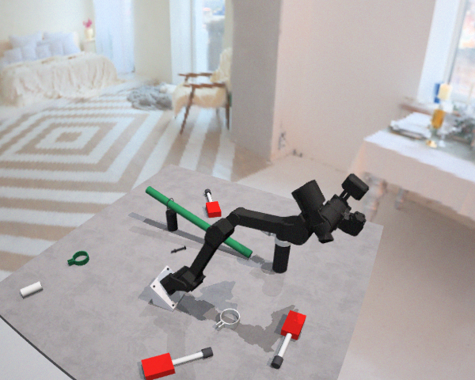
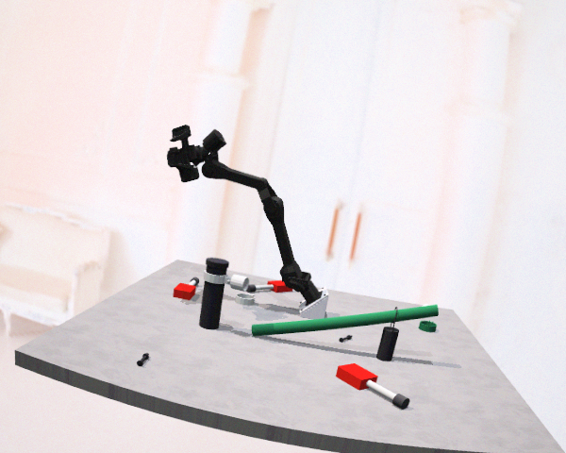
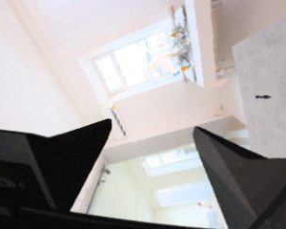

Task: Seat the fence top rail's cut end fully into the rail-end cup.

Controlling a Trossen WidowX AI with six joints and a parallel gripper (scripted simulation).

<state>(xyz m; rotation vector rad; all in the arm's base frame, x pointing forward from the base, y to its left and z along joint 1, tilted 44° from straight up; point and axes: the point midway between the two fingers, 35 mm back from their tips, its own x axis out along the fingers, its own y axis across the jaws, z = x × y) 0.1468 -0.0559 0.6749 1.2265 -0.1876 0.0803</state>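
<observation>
Right now my gripper tip is 120 mm short of the white rail-end cup, 290 mm to the right of it and 330 mm above it. The rest, counted from my gripper tip: small black post 80 mm ahead, 760 mm to the left, 390 mm below; white cylinder 560 mm behind, 970 mm to the left, 470 mm below.
</observation>
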